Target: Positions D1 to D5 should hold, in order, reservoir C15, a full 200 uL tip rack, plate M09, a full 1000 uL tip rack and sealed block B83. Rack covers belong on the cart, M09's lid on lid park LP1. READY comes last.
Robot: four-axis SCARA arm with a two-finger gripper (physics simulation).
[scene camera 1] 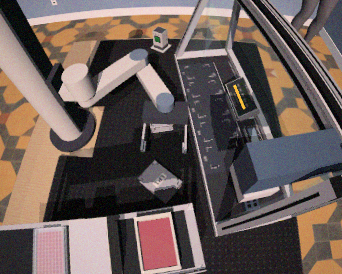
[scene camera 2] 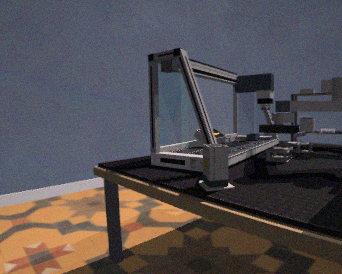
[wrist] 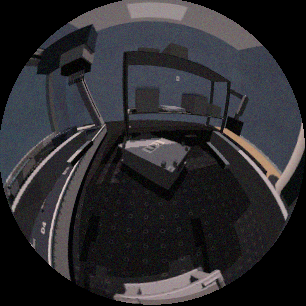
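Note:
My gripper [scene camera 1: 164, 146] [wrist: 147, 134] is open and empty, with its fingers wide apart above the table. It is between the regrip stand [scene camera 1: 161, 128] [wrist: 170, 287] and the tilted-looking lid park LP1 [scene camera 1: 160, 181] [wrist: 155, 145], whose top shows no lid. The deck [scene camera 1: 212, 187] shows bare corner brackets along its row; the D4 label [wrist: 43, 227] shows in the wrist view. On the cart's top are a red-filled tray [scene camera 1: 157, 242], a pale box [scene camera 1: 89, 245] and a pink well plate [scene camera 1: 50, 250]. Boxes [wrist: 147, 99] [wrist: 194, 102] on the lower shelf are too dark to identify.
The pipetting head [scene camera 1: 295, 155] [wrist: 67, 50] hangs over the deck's far end. A screen [scene camera 1: 242, 97] stands at the deck's side. A small station with a green display [scene camera 1: 160, 39] [scene camera 2: 216, 165] stands at the table's edge. The cart [wrist: 175, 62] stands beyond LP1.

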